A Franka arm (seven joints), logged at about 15 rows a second.
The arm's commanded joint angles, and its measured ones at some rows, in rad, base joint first. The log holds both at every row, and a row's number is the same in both.
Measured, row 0:
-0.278, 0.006, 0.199, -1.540, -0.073, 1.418, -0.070
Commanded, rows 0 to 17:
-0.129, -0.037, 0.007, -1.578, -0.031, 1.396, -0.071
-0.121, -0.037, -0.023, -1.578, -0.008, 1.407, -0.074
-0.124, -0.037, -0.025, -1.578, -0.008, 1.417, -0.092
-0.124, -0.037, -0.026, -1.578, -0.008, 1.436, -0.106
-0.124, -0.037, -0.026, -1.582, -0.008, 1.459, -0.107
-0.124, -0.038, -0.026, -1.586, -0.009, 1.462, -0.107
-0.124, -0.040, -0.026, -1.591, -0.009, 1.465, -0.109
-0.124, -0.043, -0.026, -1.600, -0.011, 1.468, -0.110
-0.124, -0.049, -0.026, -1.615, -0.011, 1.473, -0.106
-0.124, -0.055, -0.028, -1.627, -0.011, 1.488, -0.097
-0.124, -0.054, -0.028, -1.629, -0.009, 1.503, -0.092
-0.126, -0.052, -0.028, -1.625, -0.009, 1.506, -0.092
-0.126, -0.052, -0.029, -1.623, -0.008, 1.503, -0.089
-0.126, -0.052, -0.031, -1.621, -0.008, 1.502, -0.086
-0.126, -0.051, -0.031, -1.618, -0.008, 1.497, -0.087
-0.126, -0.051, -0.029, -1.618, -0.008, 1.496, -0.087
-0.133, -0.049, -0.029, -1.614, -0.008, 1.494, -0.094
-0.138, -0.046, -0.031, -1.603, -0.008, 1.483, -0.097
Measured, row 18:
-0.137, -0.023, -0.021, -1.585, -0.025, 1.478, -0.097
